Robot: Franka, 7 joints.
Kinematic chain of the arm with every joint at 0, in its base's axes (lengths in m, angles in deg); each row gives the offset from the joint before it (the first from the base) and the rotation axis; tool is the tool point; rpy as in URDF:
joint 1: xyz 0 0 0.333 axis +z
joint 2: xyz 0 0 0 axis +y
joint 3: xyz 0 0 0.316 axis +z
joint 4: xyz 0.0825 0 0 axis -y
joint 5: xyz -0.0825 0 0.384 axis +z
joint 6: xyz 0 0 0 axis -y
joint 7: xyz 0.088 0 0 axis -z
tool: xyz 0 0 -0.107 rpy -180 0 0
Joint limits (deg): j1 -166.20..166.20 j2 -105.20..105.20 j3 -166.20..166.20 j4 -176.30..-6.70 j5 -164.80..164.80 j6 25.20..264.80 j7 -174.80..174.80
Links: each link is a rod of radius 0.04 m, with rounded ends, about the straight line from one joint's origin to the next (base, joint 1, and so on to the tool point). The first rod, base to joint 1, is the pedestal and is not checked.
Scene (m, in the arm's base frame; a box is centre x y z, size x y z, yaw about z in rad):
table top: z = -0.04
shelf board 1: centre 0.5 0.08 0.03 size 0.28 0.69 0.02 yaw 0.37
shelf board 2: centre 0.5 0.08 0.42 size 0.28 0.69 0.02 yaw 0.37
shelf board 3: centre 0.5 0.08 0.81 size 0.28 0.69 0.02 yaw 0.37
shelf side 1: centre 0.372 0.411 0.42 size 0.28 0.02 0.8 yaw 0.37
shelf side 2: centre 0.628 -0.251 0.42 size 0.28 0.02 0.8 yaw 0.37
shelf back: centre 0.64 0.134 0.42 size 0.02 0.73 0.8 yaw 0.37
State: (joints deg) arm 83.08 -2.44 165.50 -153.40 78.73 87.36 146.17
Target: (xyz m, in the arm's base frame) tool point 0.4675 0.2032 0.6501
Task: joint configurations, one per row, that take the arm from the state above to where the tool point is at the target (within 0.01 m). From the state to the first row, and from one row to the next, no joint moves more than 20 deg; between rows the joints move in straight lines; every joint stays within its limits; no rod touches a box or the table.
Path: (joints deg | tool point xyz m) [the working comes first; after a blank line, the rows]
Joints at the target: -20.01 -20.77 31.59 -115.16 80.46 115.05 146.17
Straight joint move there: touches shelf side 1.

1: 71.16 -11.30 145.70 -152.83 77.22 88.18 146.17 | -0.2076 -0.2744 0.1920
2: 59.24 -20.16 125.89 -152.26 75.72 88.99 146.17 | -0.3176 -0.0988 0.1632
3: 47.32 -29.02 106.09 -151.69 74.21 89.81 146.17 | -0.3209 0.1103 0.1727
4: 35.40 -37.88 86.28 -151.12 72.70 90.62 146.17 | -0.2227 0.2852 0.2270
5: 23.48 -46.74 66.48 -150.56 71.20 91.44 146.17 | -0.0649 0.3731 0.3206
6: 11.56 -55.60 46.68 -149.99 69.69 92.25 146.17 | 0.0911 0.3546 0.4379
7: -0.36 -64.46 26.87 -149.42 68.18 93.07 146.17 | 0.1884 0.2478 0.5559
8: -12.28 -73.32 7.07 -148.85 66.68 93.89 146.17 | 0.1954 0.0977 0.6501
9: -14.86 -55.80 15.24 -137.62 71.27 100.94 146.17 | 0.2849 0.1312 0.6709
10: -17.43 -38.29 23.42 -126.39 75.87 108.00 146.17 | 0.3788 0.1688 0.6685
11: -20.01 -20.77 31.59 -115.16 80.46 115.05 146.17 | 0.4675 0.2031 0.6501

